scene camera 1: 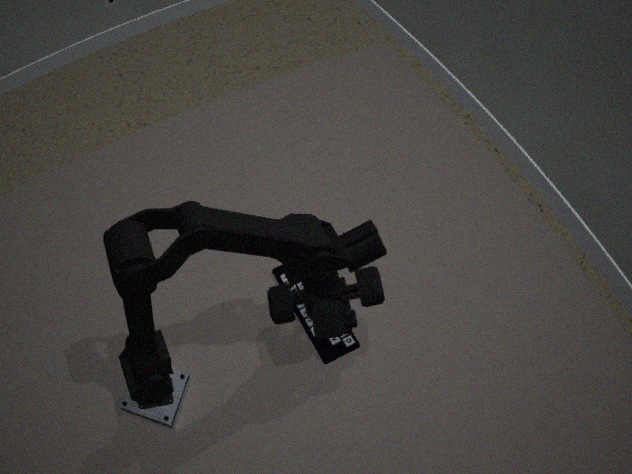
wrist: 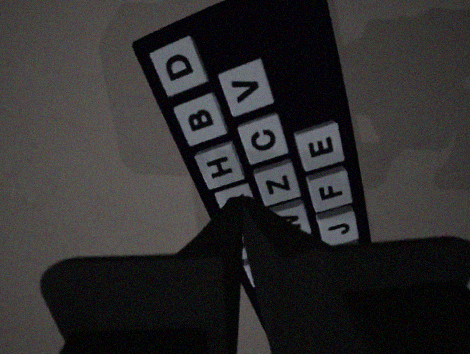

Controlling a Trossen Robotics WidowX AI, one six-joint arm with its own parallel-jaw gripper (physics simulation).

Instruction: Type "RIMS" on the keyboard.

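Pixels of known places: gripper, fingertip midpoint: (wrist: pixel 240 206); arm's base, link origin: (scene camera 1: pixel 153 390).
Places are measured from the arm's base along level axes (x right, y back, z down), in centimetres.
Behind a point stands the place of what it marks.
A black keyboard (scene camera 1: pixel 331 353) @(x 0.6, y -32.0, z 1.6 cm) (wrist: pixel 305 75) @(x -1.6, y -31.0, z 1.6 cm) with white letter keys lies slanted under the gripper. In the wrist view its keys show D (wrist: pixel 179 66) @(x -0.6, y -35.4, z 1.1 cm), B (wrist: pixel 200 120) @(x -2.6, y -35.0, z 1.1 cm), H (wrist: pixel 219 166) @(x -4.5, y -34.6, z 1.1 cm), V (wrist: pixel 246 88) @(x -1.7, y -33.2, z 1.1 cm), C (wrist: pixel 263 139) @(x -3.6, y -32.8, z 1.1 cm), Z (wrist: pixel 277 184) @(x -5.6, y -32.4, z 1.1 cm), E (wrist: pixel 320 146) @(x -4.2, y -30.6, z 1.1 cm), F (wrist: pixel 329 191) @(x -6.2, y -30.3, z 1.1 cm) and J (wrist: pixel 338 228) @(x -8.1, y -29.8, z 1.1 cm). My gripper (wrist: pixel 240 206) @(x -6.7, y -34.1, z 1.6 cm) is shut and empty, with its tips over a partly covered key (wrist: pixel 230 195) @(x -6.1, y -34.5, z 1.6 cm) just below H. That key's letter is hidden, and whether the tips touch it I cannot tell. I, M and S cannot be made out; the fingers cover part of the keyboard.
The arm's grey base plate (scene camera 1: pixel 176 408) @(x 4.2, y -3.4, z 0.2 cm) stands at the lower left in the scene view. The arm reaches right from there, over the keyboard, and hides its upper part. Shadows of the arm fall on the pinkish-grey surface (scene camera 1: pixel 459 382) @(x 12.7, y -51.9, z 2.7 cm). A speckled brown band runs along the back.
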